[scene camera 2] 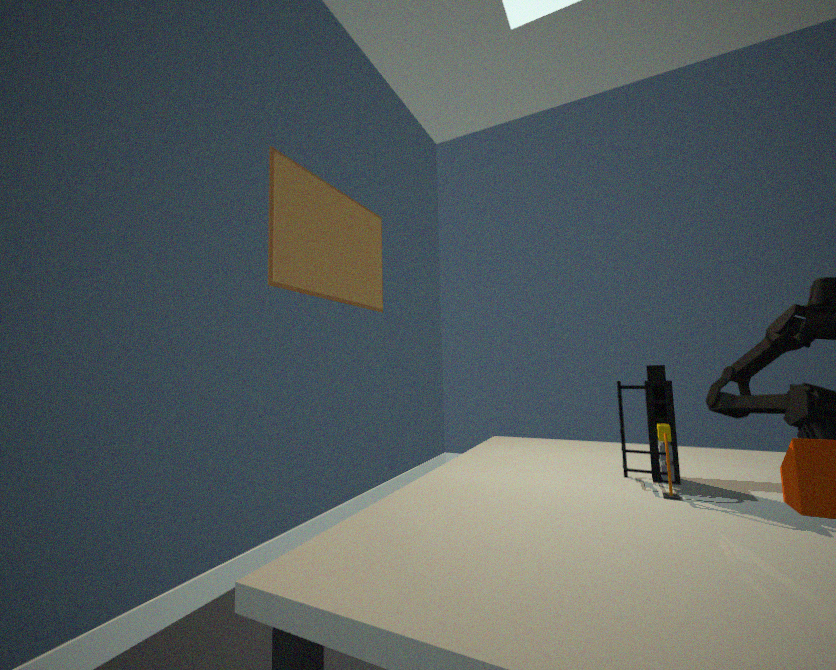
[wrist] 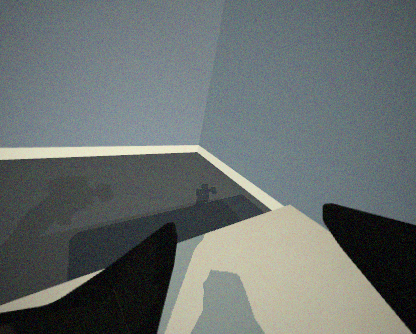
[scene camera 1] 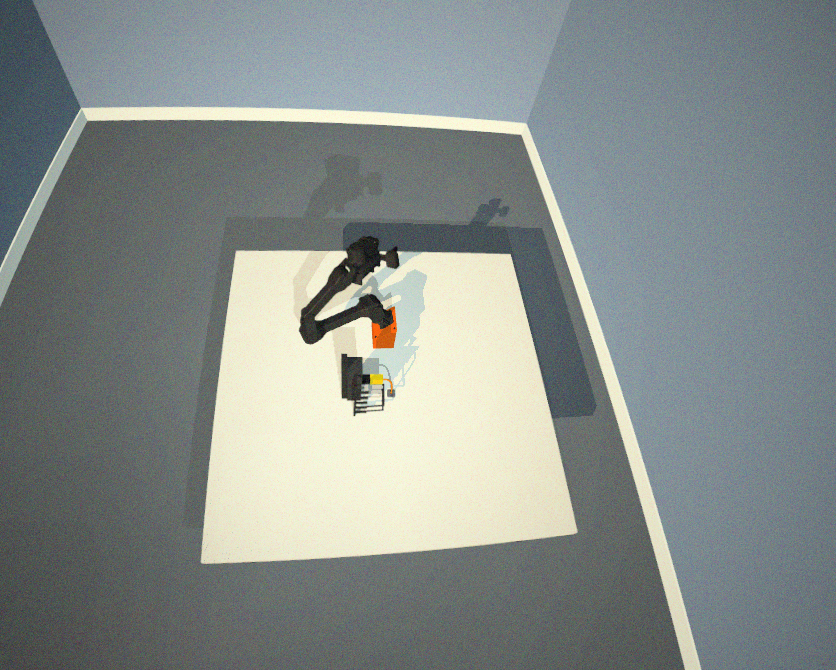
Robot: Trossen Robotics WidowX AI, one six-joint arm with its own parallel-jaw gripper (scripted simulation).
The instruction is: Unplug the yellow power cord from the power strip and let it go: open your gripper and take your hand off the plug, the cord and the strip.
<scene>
My gripper (scene camera 1: 387,245) is open and holds nothing.
My gripper is seen too in the wrist view (wrist: 247,221).
</scene>
